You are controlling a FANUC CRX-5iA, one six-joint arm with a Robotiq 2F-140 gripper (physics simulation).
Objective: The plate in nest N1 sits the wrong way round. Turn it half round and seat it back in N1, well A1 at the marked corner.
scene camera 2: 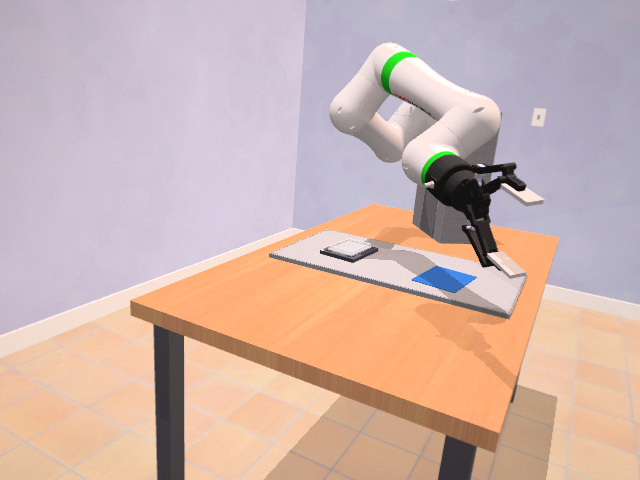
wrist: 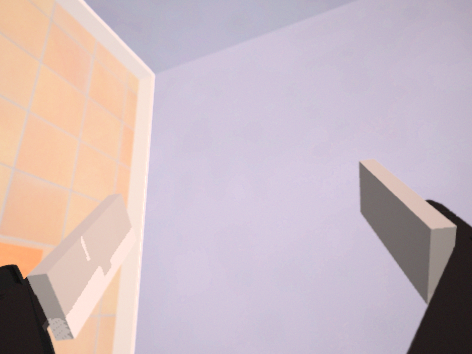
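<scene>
A pale, see-through plate [scene camera 2: 349, 247] sits in a dark square nest [scene camera 2: 353, 258] on the left part of the grey board. Which way round the plate sits, its well A1 and the nest's marked corner are too small to tell. My gripper [scene camera 2: 525, 235] [wrist: 240, 202] is open with nothing between its fingers. It is tilted above the right end of the board, well to the right of the plate and apart from it. The plate and nest do not show in the wrist view.
The grey board [scene camera 2: 388, 276] lies on the wooden table [scene camera 2: 289, 310]. A flat blue square [scene camera 2: 444, 279] lies on its right part, left of the lower finger. The robot's grey pedestal [scene camera 2: 439, 222] stands behind the board. A wall [wrist: 260, 150] fills much of the wrist view.
</scene>
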